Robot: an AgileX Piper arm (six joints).
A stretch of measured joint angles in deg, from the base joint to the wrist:
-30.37, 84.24, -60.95, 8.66, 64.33, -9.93
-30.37, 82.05, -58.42, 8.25, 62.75, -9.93
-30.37, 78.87, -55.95, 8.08, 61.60, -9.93
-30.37, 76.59, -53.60, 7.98, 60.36, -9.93
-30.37, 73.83, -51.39, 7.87, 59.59, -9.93
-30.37, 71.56, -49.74, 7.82, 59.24, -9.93
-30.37, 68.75, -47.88, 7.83, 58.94, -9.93
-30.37, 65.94, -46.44, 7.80, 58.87, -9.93
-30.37, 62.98, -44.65, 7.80, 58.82, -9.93
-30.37, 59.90, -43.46, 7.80, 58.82, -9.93
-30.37, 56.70, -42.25, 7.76, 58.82, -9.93
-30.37, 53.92, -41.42, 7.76, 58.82, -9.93
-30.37, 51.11, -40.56, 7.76, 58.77, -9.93
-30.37, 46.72, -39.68, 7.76, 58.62, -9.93
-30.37, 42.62, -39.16, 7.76, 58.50, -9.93
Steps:
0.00, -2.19, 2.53, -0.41, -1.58, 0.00
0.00, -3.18, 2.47, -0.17, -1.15, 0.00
0.00, -2.28, 2.35, -0.10, -1.24, 0.00
0.00, -2.76, 2.21, -0.11, -0.77, 0.00
0.00, -2.27, 1.65, -0.05, -0.35, 0.00
0.00, -2.81, 1.86, 0.01, -0.30, 0.00
0.00, -2.81, 1.44, -0.03, -0.07, 0.00
0.00, -2.96, 1.79, 0.00, -0.05, 0.00
0.00, -3.08, 1.19, 0.00, 0.00, 0.00
0.00, -3.20, 1.21, -0.04, 0.00, 0.00
0.00, -2.78, 0.83, 0.00, 0.00, 0.00
0.00, -2.81, 0.86, 0.00, -0.05, 0.00
0.00, -4.39, 0.88, 0.00, -0.15, 0.00
0.00, -4.10, 0.52, 0.00, -0.12, 0.00

